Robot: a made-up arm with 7 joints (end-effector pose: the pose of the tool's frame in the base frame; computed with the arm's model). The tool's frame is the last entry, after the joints.
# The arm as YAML. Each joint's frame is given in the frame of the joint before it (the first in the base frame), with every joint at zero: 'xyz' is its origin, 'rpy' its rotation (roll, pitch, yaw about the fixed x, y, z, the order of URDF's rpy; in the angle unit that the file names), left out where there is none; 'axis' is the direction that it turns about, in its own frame. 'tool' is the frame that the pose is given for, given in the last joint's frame.
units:
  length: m
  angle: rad
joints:
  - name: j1
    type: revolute
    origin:
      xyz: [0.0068, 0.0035, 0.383]
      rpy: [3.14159, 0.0, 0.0]
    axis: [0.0, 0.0, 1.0]
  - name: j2
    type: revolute
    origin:
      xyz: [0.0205, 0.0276, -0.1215]
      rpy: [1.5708, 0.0, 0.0]
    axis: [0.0, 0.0, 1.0]
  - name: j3
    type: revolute
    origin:
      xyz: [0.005, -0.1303, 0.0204]
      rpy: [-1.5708, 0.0, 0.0]
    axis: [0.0, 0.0, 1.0]
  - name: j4
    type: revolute
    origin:
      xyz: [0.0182, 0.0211, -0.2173]
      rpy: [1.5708, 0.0, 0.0]
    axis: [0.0, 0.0, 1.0]
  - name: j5
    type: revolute
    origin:
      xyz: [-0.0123, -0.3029, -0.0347]
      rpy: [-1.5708, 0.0, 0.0]
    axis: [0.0, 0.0, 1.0]
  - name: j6
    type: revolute
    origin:
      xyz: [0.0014, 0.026, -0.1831]
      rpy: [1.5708, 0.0, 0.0]
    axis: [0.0, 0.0, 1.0]
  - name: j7
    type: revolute
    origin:
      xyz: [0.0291, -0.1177, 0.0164]
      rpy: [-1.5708, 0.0, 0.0]
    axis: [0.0, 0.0, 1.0]
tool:
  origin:
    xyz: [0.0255, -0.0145, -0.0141]
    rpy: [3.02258, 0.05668, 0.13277]
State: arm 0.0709 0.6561 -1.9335 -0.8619 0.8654 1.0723 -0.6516
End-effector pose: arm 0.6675 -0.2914 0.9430 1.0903 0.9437 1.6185
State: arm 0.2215 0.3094 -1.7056 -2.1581 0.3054 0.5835 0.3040
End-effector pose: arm 0.1096 -0.5305 0.5685 1.5520 -0.5017 0.3989
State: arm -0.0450 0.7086 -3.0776 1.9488 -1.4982 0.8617 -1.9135
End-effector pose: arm -0.2881 -0.0322 0.9757 0.5572 -1.3440 0.5727
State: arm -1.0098 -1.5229 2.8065 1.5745 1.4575 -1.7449 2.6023
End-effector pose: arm -0.0098 -0.4679 0.0842 1.3121 -0.8943 2.3950
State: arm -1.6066 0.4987 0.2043 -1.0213 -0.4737 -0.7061 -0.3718
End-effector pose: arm -0.0254 -0.1534 1.3041 0.7669 -1.3525 1.8778
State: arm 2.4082 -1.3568 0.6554 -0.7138 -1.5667 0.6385 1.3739
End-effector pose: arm 0.7628 0.3522 0.4540 1.6911 0.3209 1.6878
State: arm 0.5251 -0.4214 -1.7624 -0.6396 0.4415 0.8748 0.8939
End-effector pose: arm -0.2264 -0.0817 1.3368 -0.3873 -0.0522 -0.1605
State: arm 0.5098 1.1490 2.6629 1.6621 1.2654 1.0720 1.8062
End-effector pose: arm 0.0321 -0.1010 1.1401 -0.8313 -0.6722 -0.8135
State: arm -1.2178 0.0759 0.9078 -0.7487 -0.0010 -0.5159 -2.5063
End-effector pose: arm -0.3641 -0.1170 1.2625 -1.4188 -0.9447 2.3179
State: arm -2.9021 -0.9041 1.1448 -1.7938 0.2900 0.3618 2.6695
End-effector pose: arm 0.2622 -0.5496 0.3984 0.5662 2.0804 -1.2310
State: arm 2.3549 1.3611 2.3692 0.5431 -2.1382 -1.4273 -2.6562
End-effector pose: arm -0.5620 -0.3863 0.9983 -0.2750 0.3661 -0.2647
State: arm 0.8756 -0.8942 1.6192 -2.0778 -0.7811 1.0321 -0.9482
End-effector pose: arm 0.3323 0.3376 0.6599 -1.1202 0.1601 -1.9355
